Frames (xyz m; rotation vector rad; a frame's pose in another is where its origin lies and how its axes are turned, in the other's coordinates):
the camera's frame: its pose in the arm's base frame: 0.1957 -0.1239 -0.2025 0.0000 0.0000 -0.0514
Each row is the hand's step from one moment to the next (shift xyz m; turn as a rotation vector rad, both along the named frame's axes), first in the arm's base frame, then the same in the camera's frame.
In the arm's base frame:
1: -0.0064 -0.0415 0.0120 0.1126 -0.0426 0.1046
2: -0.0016 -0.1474 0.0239 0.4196 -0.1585 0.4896
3: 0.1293 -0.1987 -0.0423 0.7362 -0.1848 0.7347
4: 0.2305 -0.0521 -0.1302 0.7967 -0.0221 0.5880
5: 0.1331 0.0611 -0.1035 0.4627 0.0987 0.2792
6: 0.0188 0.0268 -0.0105 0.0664 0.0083 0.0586
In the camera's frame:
1: -0.0043 -0.0418 0.0120 0.1146 -0.0368 0.1046
2: 0.0060 -0.1473 0.0239 0.4272 -0.1367 0.4896
3: 0.1393 -0.1918 -0.0423 0.7447 -0.1467 0.7347
4: 0.2329 -0.0402 -0.1302 0.7968 0.0189 0.5880
5: 0.1298 0.0679 -0.1035 0.4570 0.1223 0.2792
6: 0.0174 0.0277 -0.0105 0.0659 0.0117 0.0586

